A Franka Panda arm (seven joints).
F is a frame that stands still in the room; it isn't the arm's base.
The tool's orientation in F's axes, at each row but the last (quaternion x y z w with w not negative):
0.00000, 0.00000, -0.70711, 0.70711
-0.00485, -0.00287, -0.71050, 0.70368
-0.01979, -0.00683, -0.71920, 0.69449
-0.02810, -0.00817, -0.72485, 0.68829
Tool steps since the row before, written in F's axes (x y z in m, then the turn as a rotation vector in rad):
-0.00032, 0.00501, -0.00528, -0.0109, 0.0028, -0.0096
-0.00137, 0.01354, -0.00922, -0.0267, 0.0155, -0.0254
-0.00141, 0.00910, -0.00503, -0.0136, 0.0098, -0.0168
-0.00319, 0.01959, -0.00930, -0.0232, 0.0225, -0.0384
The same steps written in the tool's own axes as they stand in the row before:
-0.00501, -0.00032, -0.00528, -0.0028, -0.0109, -0.0096
-0.01363, -0.00148, -0.00908, -0.0155, -0.0268, -0.0253
-0.00923, -0.00164, -0.00471, -0.0100, -0.0136, -0.0167
-0.01986, -0.00396, -0.00839, -0.0233, -0.0233, -0.0379

